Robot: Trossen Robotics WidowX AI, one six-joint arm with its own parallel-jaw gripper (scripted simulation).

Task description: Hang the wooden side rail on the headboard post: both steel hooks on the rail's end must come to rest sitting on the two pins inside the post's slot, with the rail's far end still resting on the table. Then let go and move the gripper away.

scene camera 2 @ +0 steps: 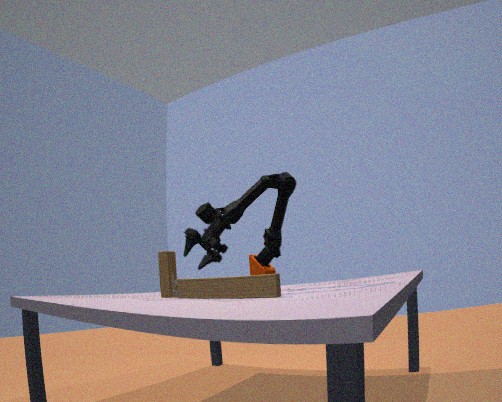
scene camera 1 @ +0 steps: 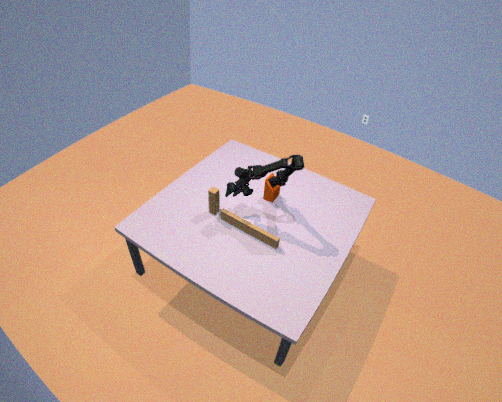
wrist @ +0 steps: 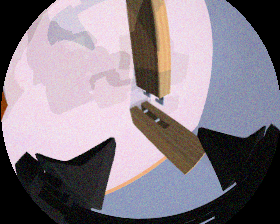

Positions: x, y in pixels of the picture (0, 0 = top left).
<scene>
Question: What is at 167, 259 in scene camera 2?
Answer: A headboard post.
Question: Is the gripper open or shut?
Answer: Open.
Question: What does the gripper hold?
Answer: Nothing.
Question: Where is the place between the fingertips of the gripper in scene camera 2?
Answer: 191, 263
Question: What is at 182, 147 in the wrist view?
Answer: A headboard post.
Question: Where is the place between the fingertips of the gripper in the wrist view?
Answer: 158, 137
</scene>
